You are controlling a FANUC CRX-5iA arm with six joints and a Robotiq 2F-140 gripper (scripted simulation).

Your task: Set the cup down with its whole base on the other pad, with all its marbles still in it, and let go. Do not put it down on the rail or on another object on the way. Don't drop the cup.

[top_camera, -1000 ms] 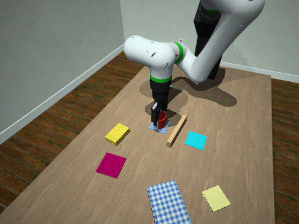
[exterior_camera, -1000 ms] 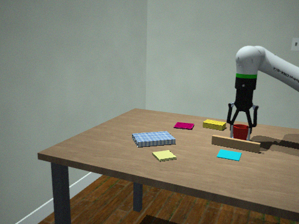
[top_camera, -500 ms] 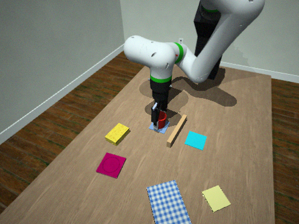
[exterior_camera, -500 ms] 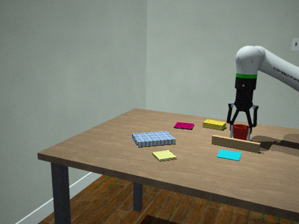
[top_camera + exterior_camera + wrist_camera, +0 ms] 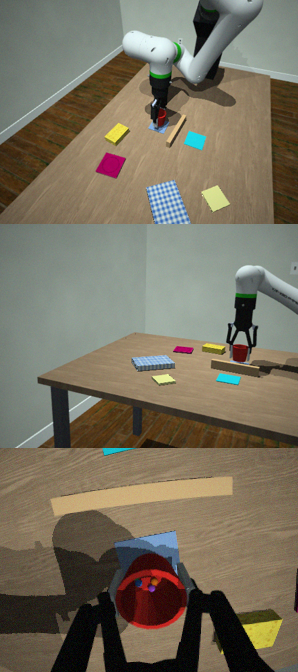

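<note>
Now: hand 30 mm short of the cyan pad, 210 mm to the right of it and 70 mm above it. From my hand the other things lie so: yellow sponge 150 mm ahead, 170 mm to the right, 40 mm below; red cup 20 mm below; wooden rail 20 mm ahead, 100 mm to the left, 50 mm below.
</note>
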